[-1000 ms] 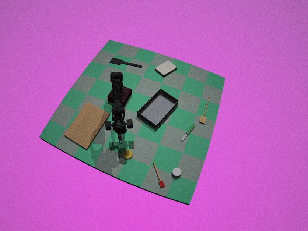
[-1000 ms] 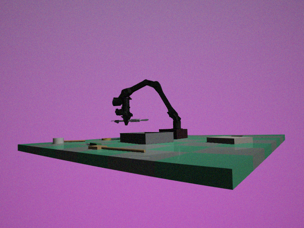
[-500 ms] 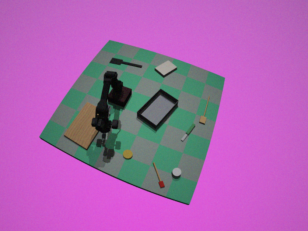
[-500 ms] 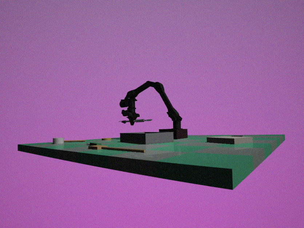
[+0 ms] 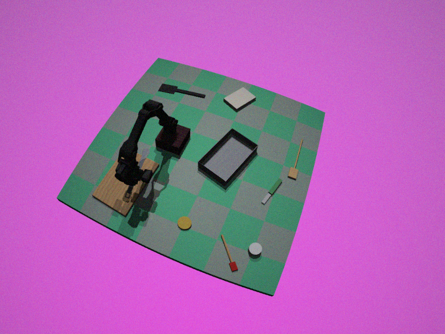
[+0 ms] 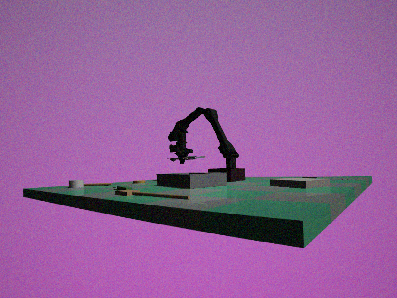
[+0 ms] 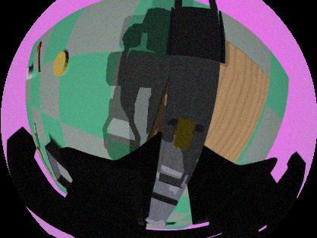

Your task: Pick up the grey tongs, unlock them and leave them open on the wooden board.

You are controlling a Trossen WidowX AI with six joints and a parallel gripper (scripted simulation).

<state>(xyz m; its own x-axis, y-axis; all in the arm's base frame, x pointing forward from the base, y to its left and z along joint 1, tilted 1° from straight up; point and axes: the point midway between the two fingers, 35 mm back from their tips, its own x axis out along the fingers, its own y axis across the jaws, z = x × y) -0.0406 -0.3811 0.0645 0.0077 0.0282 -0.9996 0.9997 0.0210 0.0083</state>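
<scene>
Now: the wooden board 10 cm behind my gripper tip, 3 cm to the left of it and 10 cm below it. Round my gripper tip: white cylinder (67 cm ahead, 14 cm to the right, 9 cm below); then roasting tin (40 cm ahead, 34 cm to the left, 8 cm below); then yellow disc (29 cm ahead, 10 cm to the right, 10 cm below).
</scene>
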